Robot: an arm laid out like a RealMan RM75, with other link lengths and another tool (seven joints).
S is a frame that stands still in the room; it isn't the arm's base.
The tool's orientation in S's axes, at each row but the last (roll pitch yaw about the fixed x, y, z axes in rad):
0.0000, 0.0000, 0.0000
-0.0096, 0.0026, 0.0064
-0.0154, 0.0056, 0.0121
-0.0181, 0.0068, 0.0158
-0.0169, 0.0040, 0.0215
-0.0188, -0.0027, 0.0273
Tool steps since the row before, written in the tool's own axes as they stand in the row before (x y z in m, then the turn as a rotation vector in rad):
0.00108, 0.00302, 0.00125, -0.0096, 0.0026, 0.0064
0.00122, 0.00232, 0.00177, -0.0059, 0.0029, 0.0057
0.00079, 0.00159, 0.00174, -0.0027, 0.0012, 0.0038
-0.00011, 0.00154, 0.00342, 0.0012, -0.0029, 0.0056
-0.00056, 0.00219, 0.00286, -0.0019, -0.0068, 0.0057
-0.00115, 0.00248, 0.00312, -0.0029, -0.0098, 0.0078
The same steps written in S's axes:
0.00108, 0.00302, 0.00125, -0.0096, 0.0026, 0.0064
0.00121, 0.00234, 0.00174, -0.0059, 0.0029, 0.0057
0.00078, 0.00163, 0.00171, -0.0027, 0.0012, 0.0038
-0.00011, 0.00160, 0.00339, 0.0013, -0.0028, 0.0056
-0.00060, 0.00223, 0.00282, -0.0017, -0.0067, 0.0058
-0.00123, 0.00251, 0.00307, -0.0027, -0.0097, 0.0080

